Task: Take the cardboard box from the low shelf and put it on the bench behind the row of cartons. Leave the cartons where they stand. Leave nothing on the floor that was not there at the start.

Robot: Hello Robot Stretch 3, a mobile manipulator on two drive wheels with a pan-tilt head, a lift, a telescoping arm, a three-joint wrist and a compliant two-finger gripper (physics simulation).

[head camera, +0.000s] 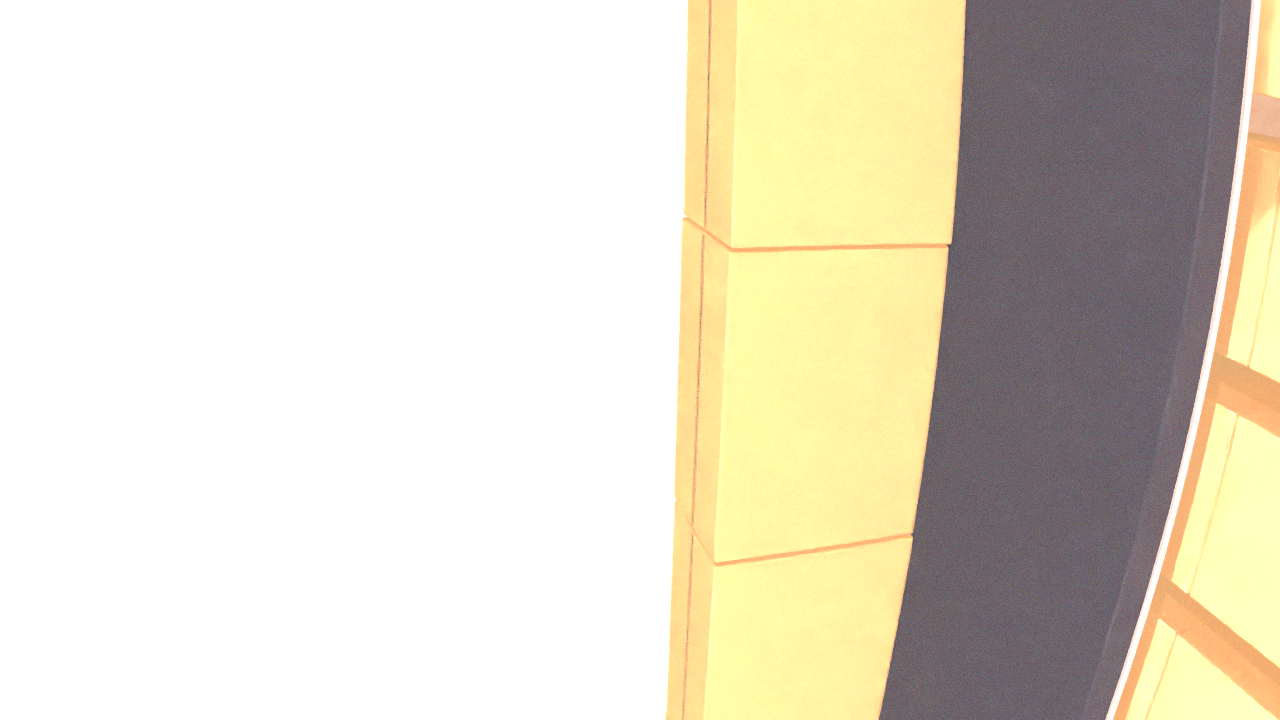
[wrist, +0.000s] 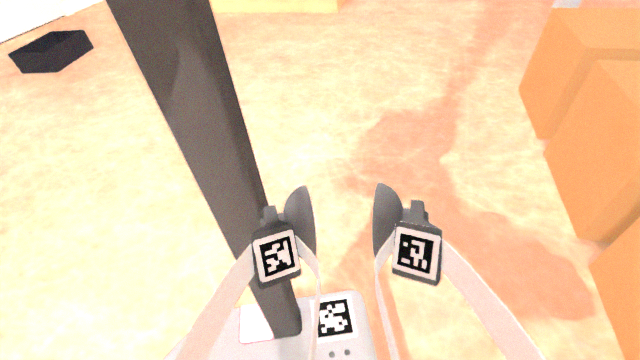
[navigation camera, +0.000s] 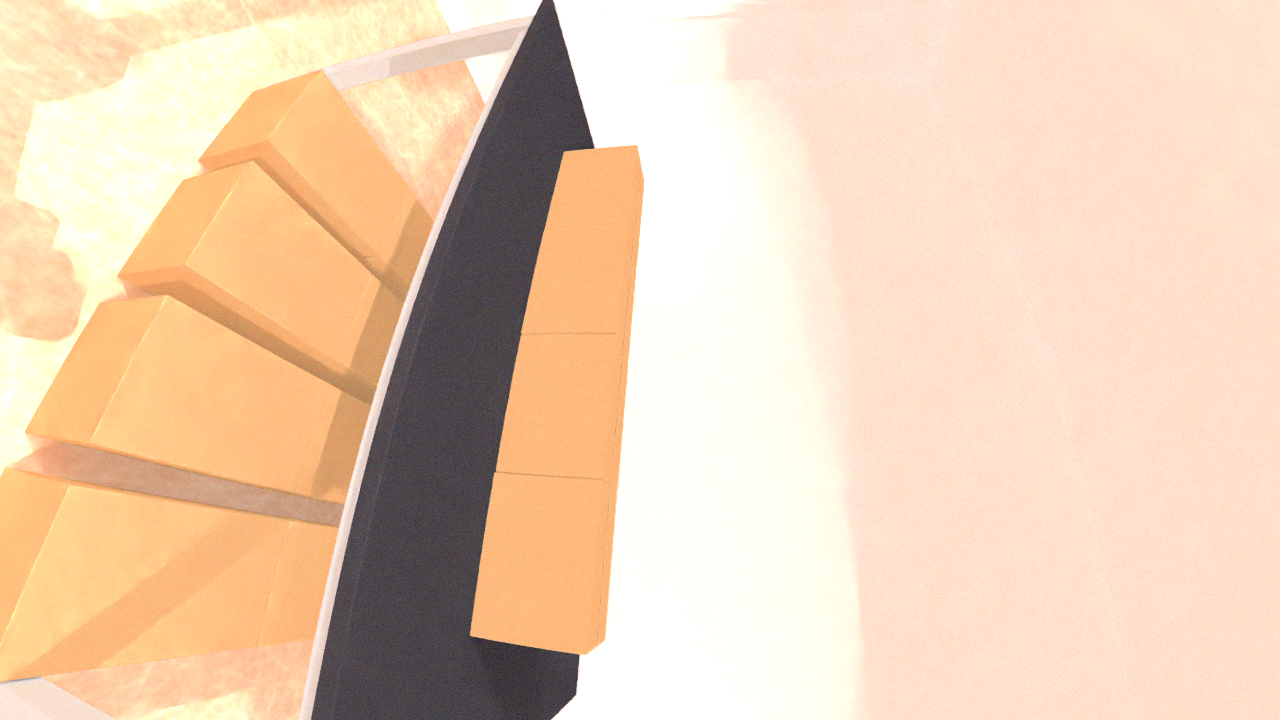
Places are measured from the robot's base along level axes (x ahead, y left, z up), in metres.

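Pixels of known places: gripper, between the fingertips: (wrist: pixel 342 209).
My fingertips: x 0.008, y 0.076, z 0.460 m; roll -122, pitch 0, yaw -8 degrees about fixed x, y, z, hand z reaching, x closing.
Behind a point stands the place of what it marks.
My gripper (wrist: pixel 342 209) @[x 0.008, y 0.076, z 0.460 m] is open in the wrist view, its two fingertips apart with floor showing between them. A row of large orange cartons (navigation camera: pixel 223 376) (wrist: pixel 590 150) stands on the floor along the front of the bench (head camera: pixel 1074 358) @[x 0.544, y 0.011, z 0.915 m] (navigation camera: pixel 438 358) @[x 0.528, y 0.092, z 0.914 m], which has a dark top and a pale front edge. In the wrist view the cartons are to the right of the gripper. On the bench top, smaller orange boxes (head camera: pixel 832 394) @[x 0.730, y 0.027, z 1.007 m] (navigation camera: pixel 563 394) @[x 0.738, y 0.048, z 1.014 m] stand side by side along its wall side. I cannot make out the low shelf or tell which box is the one from it.
A dark open bin (wrist: pixel 37 61) @[x -1.221, y 1.570, z 0.061 m] lies on the floor at the upper left of the wrist view. A dark bar (wrist: pixel 200 120) crosses that view left of the fingers. A yellow edge (wrist: pixel 275 5) @[x -0.063, y 2.096, z 0.041 m] shows at its top. A bright wall (navigation camera: pixel 733 402) @[x 1.443, y 0.025, z 1.328 m] rises behind the bench.
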